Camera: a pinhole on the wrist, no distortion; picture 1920 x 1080 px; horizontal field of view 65.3 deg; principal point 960.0 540.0 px. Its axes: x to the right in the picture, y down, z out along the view. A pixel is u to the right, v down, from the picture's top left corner.
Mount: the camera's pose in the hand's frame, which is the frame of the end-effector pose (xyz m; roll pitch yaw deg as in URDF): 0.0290 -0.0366 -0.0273 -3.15 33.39 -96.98
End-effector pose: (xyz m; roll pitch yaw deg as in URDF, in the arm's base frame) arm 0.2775 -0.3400 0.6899 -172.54 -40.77 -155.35
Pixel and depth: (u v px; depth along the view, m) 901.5 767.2 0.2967
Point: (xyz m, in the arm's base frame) 0.2042 -0.6184 0.5871
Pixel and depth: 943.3 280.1 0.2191
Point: 0.2752 -0.5296 0.5785
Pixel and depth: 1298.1 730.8 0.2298
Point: 0.2738 -0.5890 0.6422
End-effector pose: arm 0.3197 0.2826 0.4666 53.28 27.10 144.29
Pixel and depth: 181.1 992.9 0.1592
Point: 0.3351 0.4628 0.4648
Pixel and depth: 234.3 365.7 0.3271
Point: 0.4530 0.5775 0.5843
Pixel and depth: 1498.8 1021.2 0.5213
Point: 0.5894 0.7459 0.1936
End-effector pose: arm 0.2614 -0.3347 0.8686 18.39 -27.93 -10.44
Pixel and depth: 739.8 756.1 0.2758
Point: 0.2071 -0.5496 1.0438
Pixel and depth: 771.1 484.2 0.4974
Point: 0.0550 -0.6808 1.1563
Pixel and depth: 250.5 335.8 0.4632
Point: 0.0052 -0.5434 1.2358
